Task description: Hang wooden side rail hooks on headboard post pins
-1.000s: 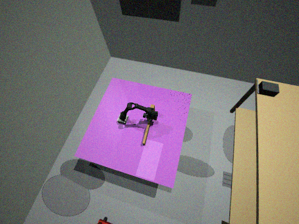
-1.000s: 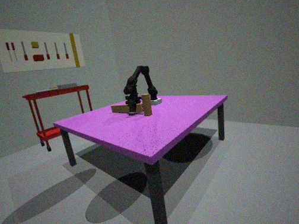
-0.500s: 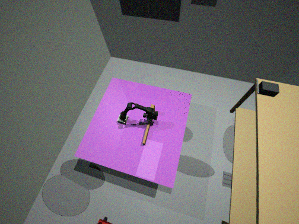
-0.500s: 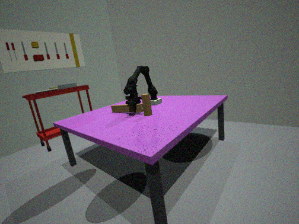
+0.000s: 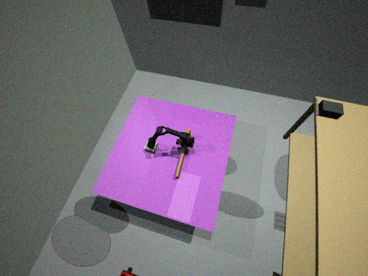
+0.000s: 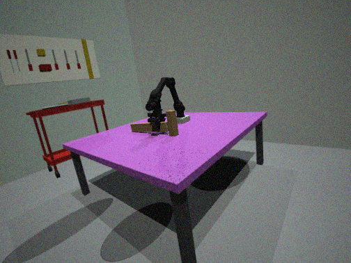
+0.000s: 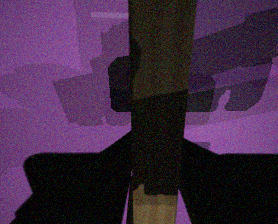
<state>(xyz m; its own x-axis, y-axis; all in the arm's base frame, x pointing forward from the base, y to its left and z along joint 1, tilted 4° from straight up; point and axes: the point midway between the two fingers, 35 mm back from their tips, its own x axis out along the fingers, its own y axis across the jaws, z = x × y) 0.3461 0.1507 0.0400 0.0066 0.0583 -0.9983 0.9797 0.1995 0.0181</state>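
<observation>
Now: the wooden headboard post 120 mm to the left of my gripper tip, 40 mm above it and 20 mm behind it.
</observation>
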